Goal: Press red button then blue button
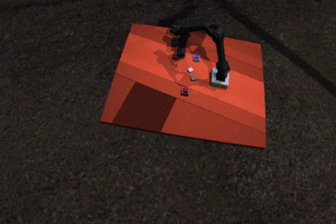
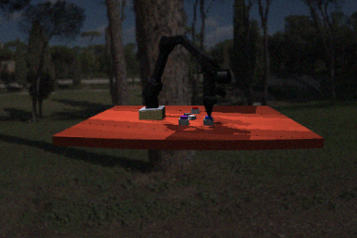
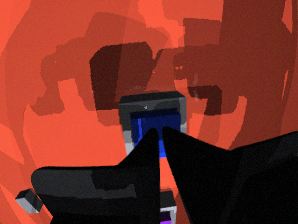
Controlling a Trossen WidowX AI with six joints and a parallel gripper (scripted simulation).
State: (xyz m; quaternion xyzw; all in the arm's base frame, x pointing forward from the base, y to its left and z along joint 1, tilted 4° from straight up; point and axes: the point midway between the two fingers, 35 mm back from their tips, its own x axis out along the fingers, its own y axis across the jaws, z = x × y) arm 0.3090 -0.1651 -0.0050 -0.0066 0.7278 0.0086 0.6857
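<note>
My gripper tip is 1 cm above the blue button. Also, from my gripper tip: purple button: 12 cm behind, 1 cm below; red button: 31 cm to the left, 8 cm behind, 1 cm below.
</note>
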